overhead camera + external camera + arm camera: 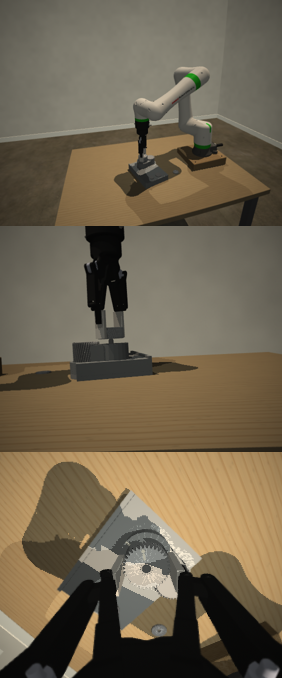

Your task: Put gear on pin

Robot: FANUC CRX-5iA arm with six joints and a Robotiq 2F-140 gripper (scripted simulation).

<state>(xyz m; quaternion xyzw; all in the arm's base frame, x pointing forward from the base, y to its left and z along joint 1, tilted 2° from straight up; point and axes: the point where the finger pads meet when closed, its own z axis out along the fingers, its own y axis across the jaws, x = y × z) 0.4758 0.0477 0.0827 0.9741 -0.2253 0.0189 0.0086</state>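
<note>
My gripper is now 20 mm above the gear.
</note>
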